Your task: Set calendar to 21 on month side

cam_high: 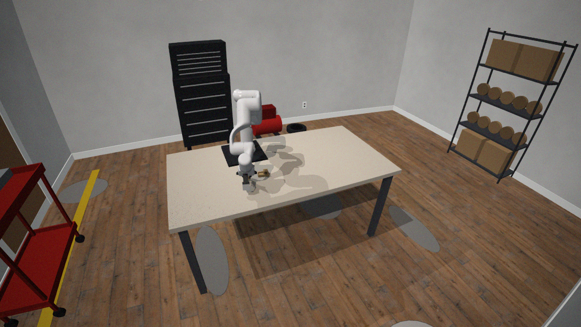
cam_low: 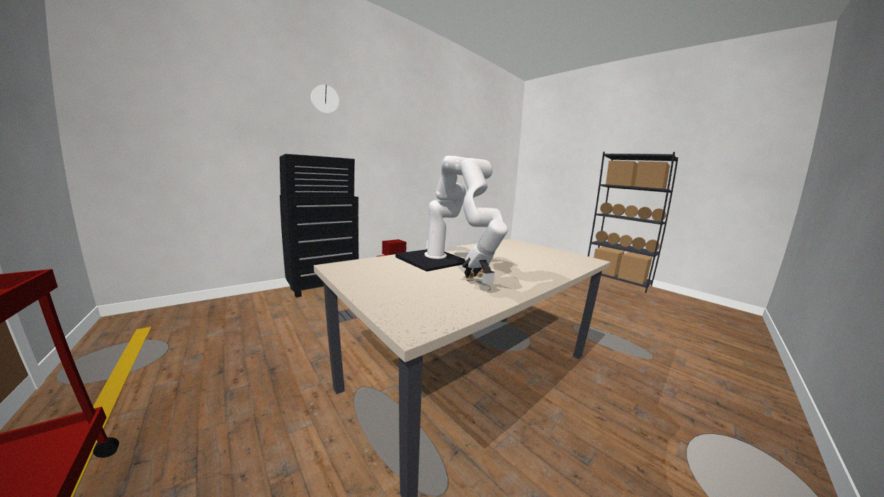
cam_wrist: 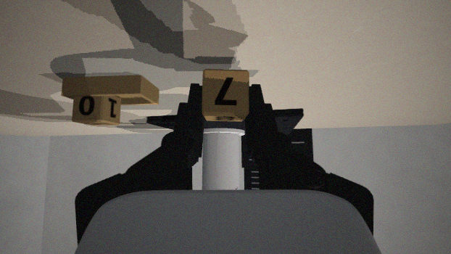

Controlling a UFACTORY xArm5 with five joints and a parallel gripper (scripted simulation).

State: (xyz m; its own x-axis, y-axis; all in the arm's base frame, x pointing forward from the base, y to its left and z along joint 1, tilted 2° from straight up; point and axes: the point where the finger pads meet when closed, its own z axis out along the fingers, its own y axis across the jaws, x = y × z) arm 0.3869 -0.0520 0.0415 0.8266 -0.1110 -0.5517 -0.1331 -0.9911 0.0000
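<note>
Right now my hand is 50 mm past the wooden tray, 120 mm to the right of it and 40 mm above it. From my hand the other things lie so: wooden digit cube: 10 mm behind, 20 mm below.
</note>
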